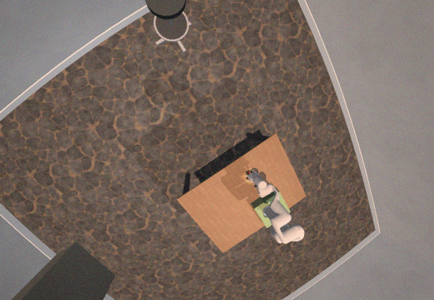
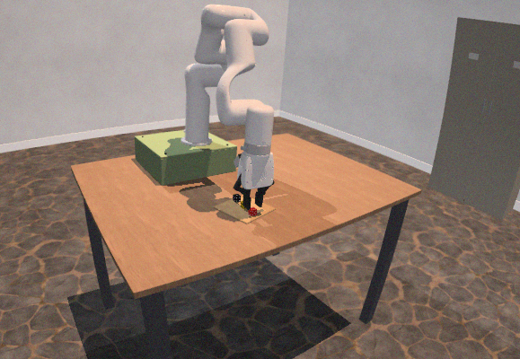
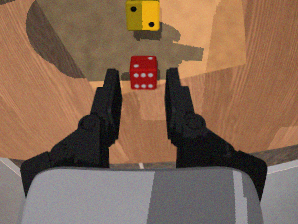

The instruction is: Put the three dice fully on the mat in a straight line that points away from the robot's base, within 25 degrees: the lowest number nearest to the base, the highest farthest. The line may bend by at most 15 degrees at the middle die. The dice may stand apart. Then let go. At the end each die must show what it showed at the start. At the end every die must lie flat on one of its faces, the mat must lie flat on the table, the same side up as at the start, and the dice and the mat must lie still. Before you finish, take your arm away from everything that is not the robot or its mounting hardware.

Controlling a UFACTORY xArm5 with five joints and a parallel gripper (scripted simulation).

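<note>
My hand is 40 mm above the red die. From my hand the other things lie so: black die 100 mm behind, 10 mm to the left, 40 mm below; then yellow die 50 mm behind, 10 mm to the left, 40 mm below; then tan mat 50 mm behind, 10 mm to the left, 50 mm below.
</note>
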